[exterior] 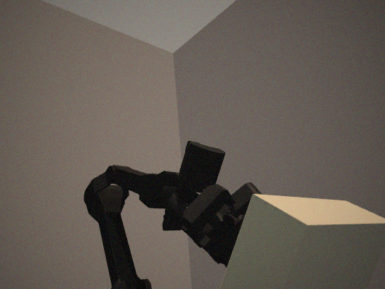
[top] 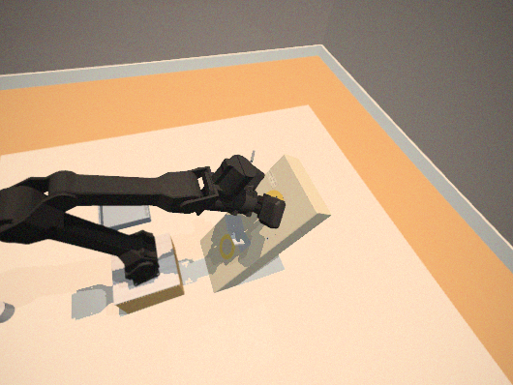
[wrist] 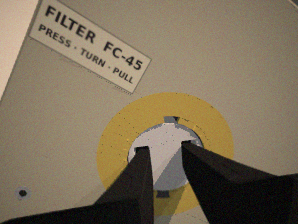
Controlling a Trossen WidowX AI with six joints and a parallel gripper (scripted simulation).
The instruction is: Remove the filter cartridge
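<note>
The pale round cartridge lies 1 cm below my gripper tip and 1 cm ahead of it. From my gripper tip the other things lie so: grey-blue tray 36 cm behind, 34 cm to the left, 25 cm below; then dark piece 37 cm to the left, 26 cm below, 16 cm ahead; then service panel 8 cm below, 4 cm behind, 1 cm to the left.
</note>
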